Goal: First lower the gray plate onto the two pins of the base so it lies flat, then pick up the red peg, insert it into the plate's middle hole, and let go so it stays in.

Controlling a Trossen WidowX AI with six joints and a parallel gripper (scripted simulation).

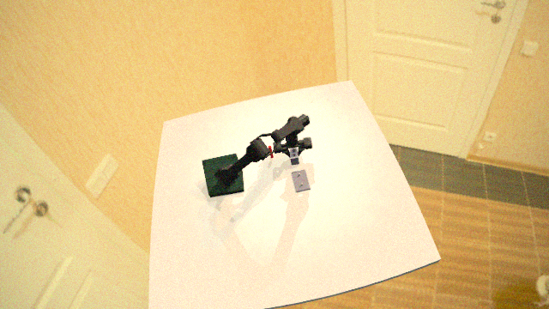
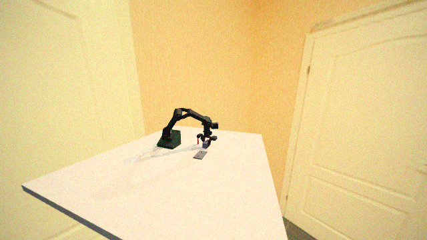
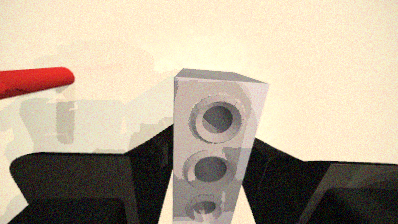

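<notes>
My gripper tip is 11 cm past the red peg, 4 cm to the right of it and 2 cm below it. Also, from my gripper tip: gray plate: 3 cm above.
</notes>
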